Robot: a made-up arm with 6 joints. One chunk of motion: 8 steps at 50 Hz.
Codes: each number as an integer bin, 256 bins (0 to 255) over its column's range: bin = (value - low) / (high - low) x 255, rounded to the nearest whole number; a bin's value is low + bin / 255 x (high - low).
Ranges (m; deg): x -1..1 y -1..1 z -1..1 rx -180..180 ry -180..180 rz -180..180
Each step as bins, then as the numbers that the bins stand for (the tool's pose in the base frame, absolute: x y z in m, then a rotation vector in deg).
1 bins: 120 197 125 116 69 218
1 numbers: -0.0588 0.5451 -0.0196 -16.24 -82.59 127.76
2 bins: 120 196 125 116 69 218
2 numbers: -0.0588 0.5373 -0.0196 -16.24 -82.59 127.76
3 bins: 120 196 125 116 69 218
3 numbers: -0.0588 0.5373 -0.0196 -16.24 -82.59 127.76
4 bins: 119 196 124 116 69 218
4 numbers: -0.0667 0.5373 -0.0275 -16.24 -82.59 127.76
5 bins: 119 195 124 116 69 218
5 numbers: -0.0667 0.5294 -0.0275 -16.24 -82.59 127.76
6 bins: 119 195 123 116 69 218
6 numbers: -0.0667 0.5294 -0.0353 -16.24 -82.59 127.76
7 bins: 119 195 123 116 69 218
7 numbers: -0.0667 0.5294 -0.0353 -16.24 -82.59 127.76
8 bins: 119 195 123 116 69 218
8 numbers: -0.0667 0.5294 -0.0353 -16.24 -82.59 127.76
